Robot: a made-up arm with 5 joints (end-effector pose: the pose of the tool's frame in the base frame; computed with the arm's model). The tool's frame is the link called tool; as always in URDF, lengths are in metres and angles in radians.
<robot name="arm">
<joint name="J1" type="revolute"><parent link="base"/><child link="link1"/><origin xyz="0.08 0.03 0.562" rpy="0 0 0"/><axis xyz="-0.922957 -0.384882 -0.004"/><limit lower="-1.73" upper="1.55" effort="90" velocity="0.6"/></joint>
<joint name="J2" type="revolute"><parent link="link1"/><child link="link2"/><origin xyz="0.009 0.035 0.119" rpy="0 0 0"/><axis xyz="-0.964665 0.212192 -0.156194"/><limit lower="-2.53" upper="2.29" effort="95" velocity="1.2"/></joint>
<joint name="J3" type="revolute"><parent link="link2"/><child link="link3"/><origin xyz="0.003 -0.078 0.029" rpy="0 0 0"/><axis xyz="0.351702 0.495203 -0.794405"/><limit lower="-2.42" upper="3.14" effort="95" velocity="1.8"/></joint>
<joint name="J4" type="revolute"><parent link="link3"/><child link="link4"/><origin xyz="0.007 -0.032 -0.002" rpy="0 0 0"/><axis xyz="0 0 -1"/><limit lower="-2" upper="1.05" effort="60" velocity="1.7"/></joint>
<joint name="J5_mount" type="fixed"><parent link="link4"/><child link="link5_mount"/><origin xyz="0.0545 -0.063 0.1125" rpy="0 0 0"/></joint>
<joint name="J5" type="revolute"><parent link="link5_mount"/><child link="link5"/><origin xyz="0.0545 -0.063 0.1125" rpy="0 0 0"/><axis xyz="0 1 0"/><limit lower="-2.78" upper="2.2" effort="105" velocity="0.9"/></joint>
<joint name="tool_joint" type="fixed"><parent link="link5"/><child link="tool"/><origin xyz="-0.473 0.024 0.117" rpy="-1.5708 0 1.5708"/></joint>
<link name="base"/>
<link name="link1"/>
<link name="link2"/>
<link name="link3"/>
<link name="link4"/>
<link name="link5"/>
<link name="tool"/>
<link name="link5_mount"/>
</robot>
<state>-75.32 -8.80 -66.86 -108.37 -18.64</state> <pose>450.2 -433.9 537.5 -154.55 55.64 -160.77</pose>
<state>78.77 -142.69 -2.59 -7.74 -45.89</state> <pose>117.7 -13.9 224.2 166.77 -26.29 177.01</pose>
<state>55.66 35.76 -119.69 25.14 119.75</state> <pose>-339.1 729.2 348.8 120.08 31.50 -115.03</pose>
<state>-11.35 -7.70 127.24 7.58 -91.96</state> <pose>-10.6 221.7 717.4 -99.47 33.52 -5.81</pose>
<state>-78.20 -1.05 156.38 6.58 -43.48</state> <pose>396.0 -312.6 593.4 65.11 48.09 79.49</pose>
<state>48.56 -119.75 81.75 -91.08 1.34</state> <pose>265.4 -197.7 151.5 175.37 -29.71 -132.39</pose>
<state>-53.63 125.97 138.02 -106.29 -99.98</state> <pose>59.9 -170.7 507.4 -167.34 18.94 68.49</pose>
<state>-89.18 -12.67 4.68 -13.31 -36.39</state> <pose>-211.9 -222.2 442.3 11.40 -73.74 -29.26</pose>
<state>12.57 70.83 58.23 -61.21 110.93</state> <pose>680.8 258.7 1145.3 43.46 46.18 82.90</pose>
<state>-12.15 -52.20 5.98 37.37 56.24</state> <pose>9.1 -669.1 853.8 15.00 -48.19 32.58</pose>
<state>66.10 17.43 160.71 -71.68 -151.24</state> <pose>181.5 -280.1 677.0 91.02 -37.01 39.81</pose>
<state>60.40 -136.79 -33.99 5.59 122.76</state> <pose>337.8 -414.7 1024.6 -50.09 -18.18 171.31</pose>
